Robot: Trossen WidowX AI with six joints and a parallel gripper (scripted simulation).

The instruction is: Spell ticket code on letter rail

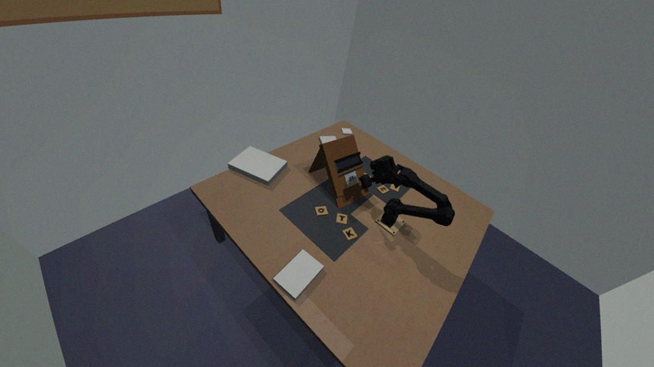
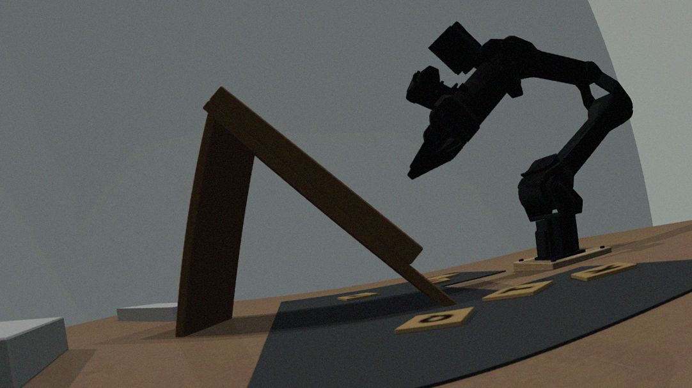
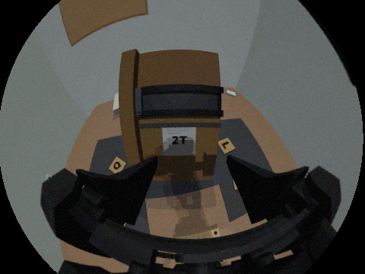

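Right now the tile marked 2 is 7 cm behind my gripper tip, 18 cm to the right of it and 17 cm below it. Round my gripper tip: tile marked T 3 cm behind, 19 cm to the left, 17 cm below; white ticket 8 cm ahead, 7 cm below; dark mat 1 cm behind, 2 cm to the left, 17 cm below.
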